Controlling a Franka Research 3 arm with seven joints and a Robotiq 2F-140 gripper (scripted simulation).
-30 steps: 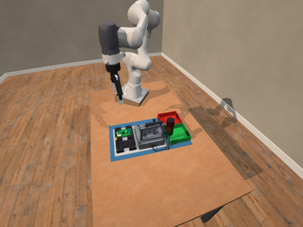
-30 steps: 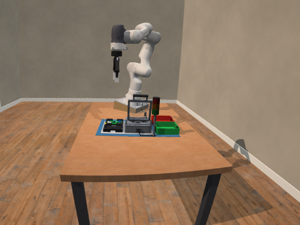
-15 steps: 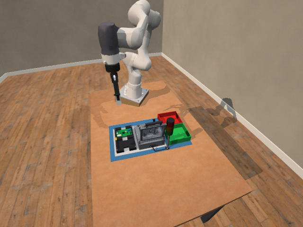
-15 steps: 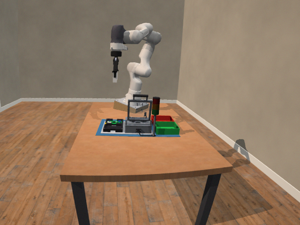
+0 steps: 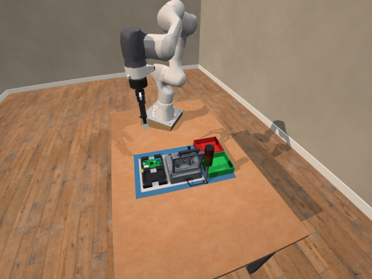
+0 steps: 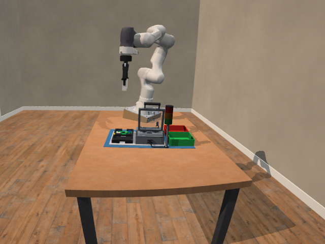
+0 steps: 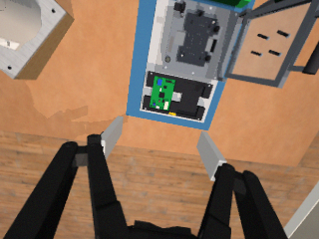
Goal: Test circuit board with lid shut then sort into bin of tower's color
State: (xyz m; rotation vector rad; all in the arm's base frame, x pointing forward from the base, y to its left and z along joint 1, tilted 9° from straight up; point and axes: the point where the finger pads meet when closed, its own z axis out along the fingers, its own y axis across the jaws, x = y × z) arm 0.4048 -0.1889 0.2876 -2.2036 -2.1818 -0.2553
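Right now the green circuit board is 31 cm below my hand. From my hand the other things lie so: tester lid: 19 cm ahead, 17 cm to the left, 15 cm below; red bin: 4 cm behind, 37 cm to the left, 32 cm below; dark plate: 7 cm ahead, 17 cm to the left, 26 cm below.
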